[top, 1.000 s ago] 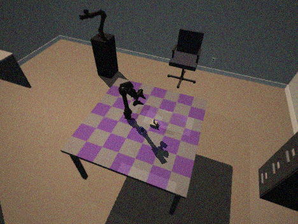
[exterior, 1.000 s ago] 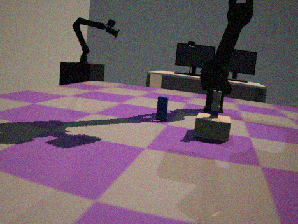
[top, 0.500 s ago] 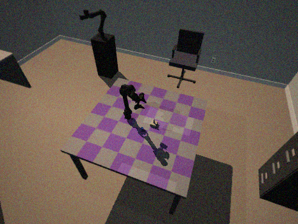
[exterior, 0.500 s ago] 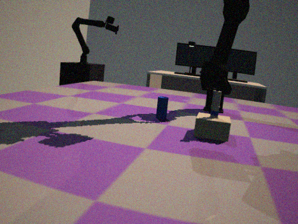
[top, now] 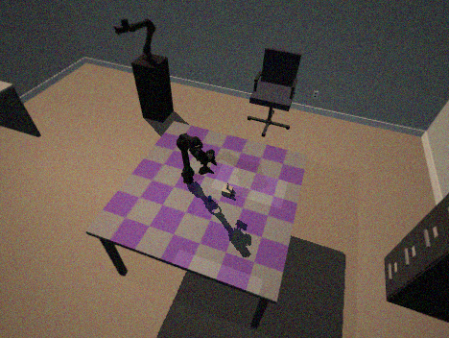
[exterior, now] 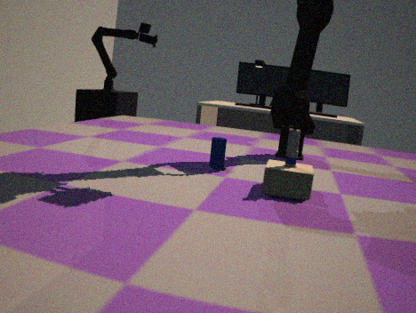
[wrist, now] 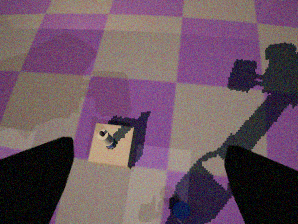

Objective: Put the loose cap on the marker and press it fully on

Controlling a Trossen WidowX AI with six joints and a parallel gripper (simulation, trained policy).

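The blue cap lies 3 cm behind my gripper tip, 3 cm to the right of it and 30 cm below it. From my gripper tip the other things lie so: holder block (7 cm ahead, 10 cm to the left, 30 cm below).
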